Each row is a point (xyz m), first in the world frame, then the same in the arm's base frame.
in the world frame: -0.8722 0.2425 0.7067
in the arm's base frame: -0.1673 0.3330 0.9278
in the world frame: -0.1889 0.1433 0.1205
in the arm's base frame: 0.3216 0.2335 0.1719
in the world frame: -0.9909 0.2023 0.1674
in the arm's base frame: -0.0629 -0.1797 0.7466
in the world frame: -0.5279 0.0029 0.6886
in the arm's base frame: 0.1881 0.4998 0.7790
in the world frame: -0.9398 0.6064 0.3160
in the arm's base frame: -0.4341 -0.0056 0.6056
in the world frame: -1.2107 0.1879 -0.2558
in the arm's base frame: -0.0470 -0.6529 0.6877
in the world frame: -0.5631 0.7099 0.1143
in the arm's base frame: -0.3316 0.0483 0.1815
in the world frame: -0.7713 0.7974 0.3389
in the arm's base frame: -0.5415 0.1196 0.4102
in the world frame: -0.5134 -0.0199 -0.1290
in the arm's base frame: 0.3905 -0.1648 0.3472
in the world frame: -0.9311 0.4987 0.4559
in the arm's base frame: -0.3649 0.1081 0.7219
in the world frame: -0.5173 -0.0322 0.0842
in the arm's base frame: 0.3539 0.0074 0.4681
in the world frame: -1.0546 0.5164 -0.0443
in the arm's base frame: -0.3224 -0.3719 0.5386
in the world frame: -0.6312 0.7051 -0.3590
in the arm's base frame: -0.2526 -0.3794 -0.0172
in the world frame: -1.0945 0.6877 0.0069
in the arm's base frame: -0.5019 -0.3427 0.5169
